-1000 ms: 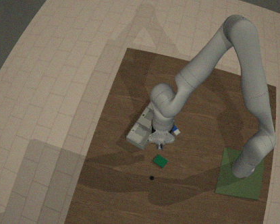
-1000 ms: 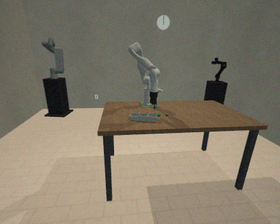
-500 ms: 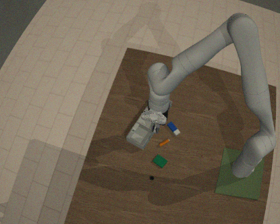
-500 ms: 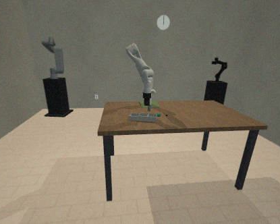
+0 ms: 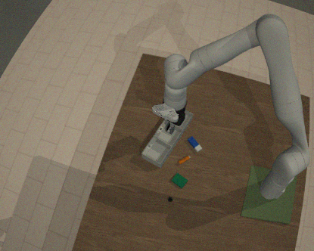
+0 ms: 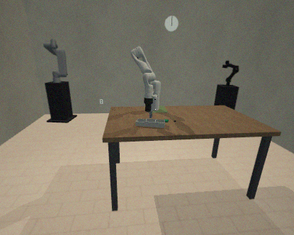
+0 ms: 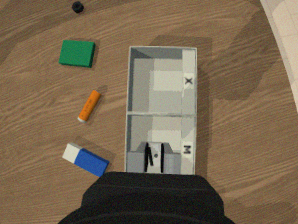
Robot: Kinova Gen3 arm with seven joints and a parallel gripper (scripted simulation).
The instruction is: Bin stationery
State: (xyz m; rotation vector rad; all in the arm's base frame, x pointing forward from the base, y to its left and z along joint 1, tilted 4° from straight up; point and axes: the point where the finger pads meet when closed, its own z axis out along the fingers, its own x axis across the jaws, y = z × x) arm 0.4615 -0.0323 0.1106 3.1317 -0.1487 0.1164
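Now: the bin 1 cm ahead of my hand and 6 cm below it. The rest, counted from my hand: orange stick-like thing 9 cm behind, 6 cm to the left, 8 cm below; then white eraser 11 cm behind, 1 cm to the right, 8 cm below; then small white thing 1 cm below.
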